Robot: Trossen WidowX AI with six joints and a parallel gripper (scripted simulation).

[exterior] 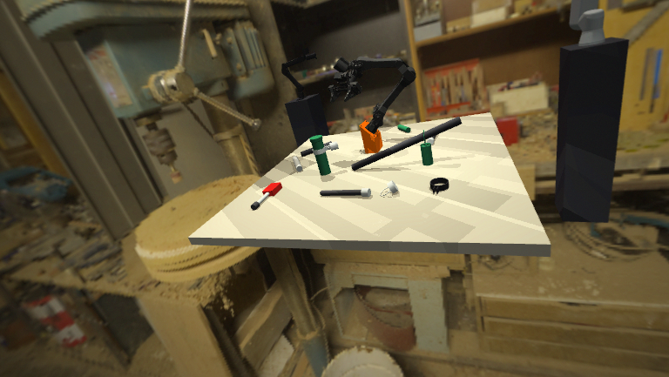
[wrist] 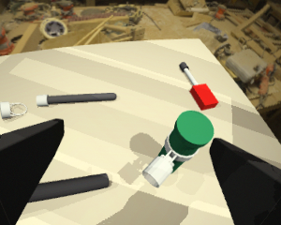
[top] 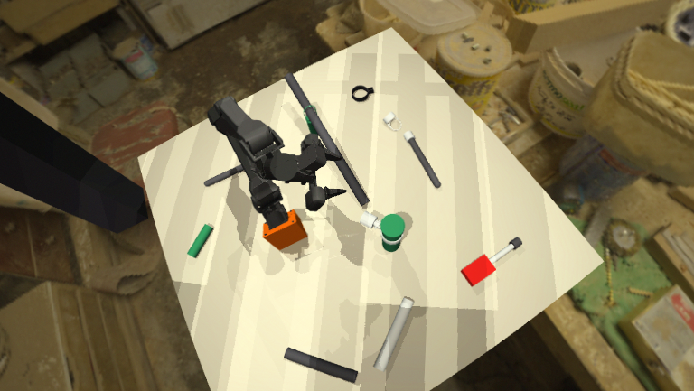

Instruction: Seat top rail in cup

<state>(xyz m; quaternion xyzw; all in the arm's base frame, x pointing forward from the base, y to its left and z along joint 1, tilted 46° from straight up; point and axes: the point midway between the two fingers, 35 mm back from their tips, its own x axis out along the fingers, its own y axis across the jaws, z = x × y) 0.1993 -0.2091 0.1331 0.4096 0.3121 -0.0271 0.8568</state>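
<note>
Right now my gripper tip is 220 mm above the silver rail-end cup, 80 mm to the left of it and 30 mm short of it. From my gripper tip the other things lie so: white tube: 390 mm to the right, 330 mm below, 60 mm behind; then black tube: 380 mm to the right, 330 mm below, 300 mm behind; then small green post: 390 mm to the left, 250 mm below, 20 mm ahead.
</note>
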